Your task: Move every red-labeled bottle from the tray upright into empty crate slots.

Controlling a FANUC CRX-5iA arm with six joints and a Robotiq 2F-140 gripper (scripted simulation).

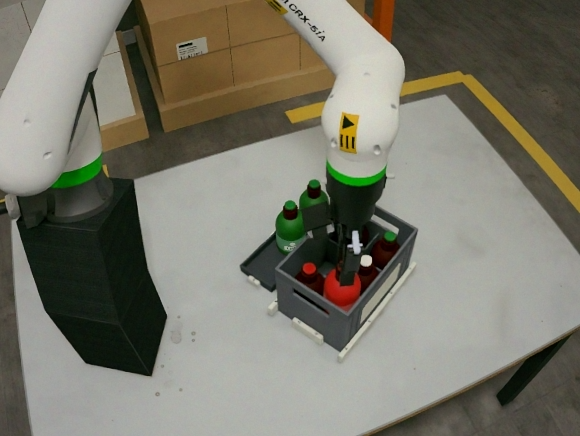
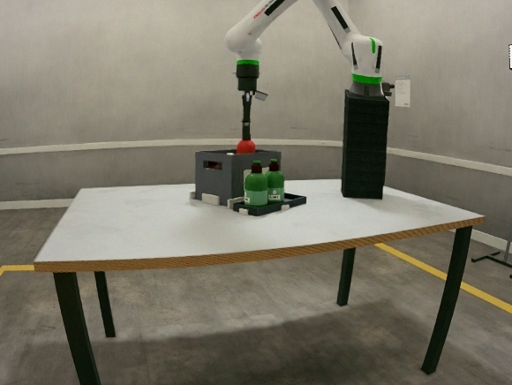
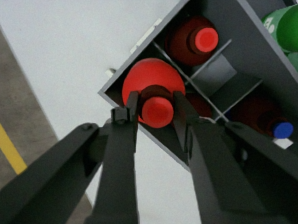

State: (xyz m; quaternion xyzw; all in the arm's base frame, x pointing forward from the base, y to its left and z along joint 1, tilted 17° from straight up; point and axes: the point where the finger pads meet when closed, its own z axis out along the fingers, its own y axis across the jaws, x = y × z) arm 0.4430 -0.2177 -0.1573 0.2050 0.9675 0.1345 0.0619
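My gripper is now 80 mm above the red-labeled bottle. Round my hand: dark tray (250 mm to the left, 240 mm below, 20 mm ahead); grey crate (170 mm below, 80 mm to the left, 60 mm ahead).
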